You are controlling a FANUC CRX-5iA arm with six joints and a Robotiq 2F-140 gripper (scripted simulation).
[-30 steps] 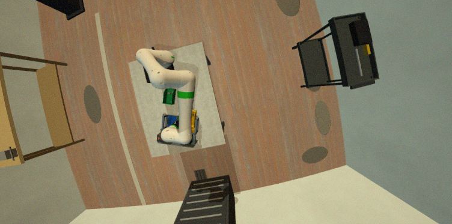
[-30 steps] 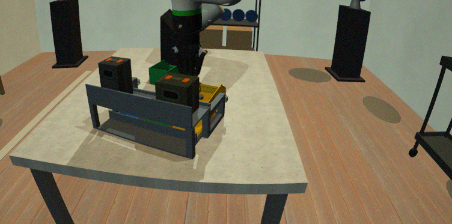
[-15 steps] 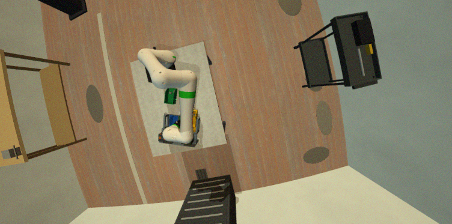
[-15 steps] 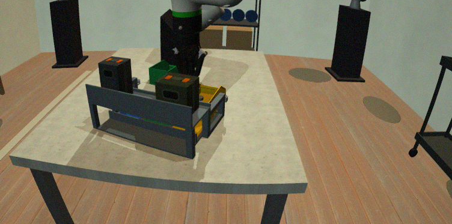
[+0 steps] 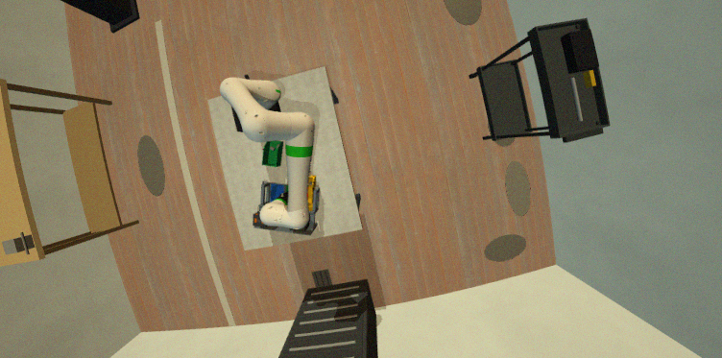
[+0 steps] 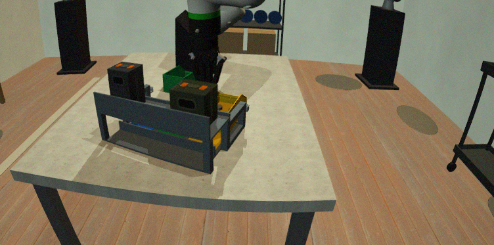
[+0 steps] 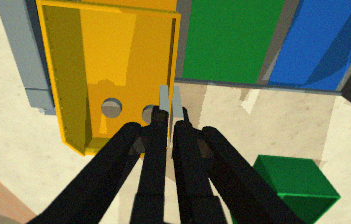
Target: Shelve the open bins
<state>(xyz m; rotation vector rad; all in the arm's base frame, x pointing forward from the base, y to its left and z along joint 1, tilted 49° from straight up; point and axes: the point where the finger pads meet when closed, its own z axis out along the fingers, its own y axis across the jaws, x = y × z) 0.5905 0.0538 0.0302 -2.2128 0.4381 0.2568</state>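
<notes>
Right now the yellow bin is 50 mm to the left of my hand, 40 mm below it and 10 mm ahead of it. Round my hand: green bin (290 mm behind, 110 mm to the right, 50 mm below).
</notes>
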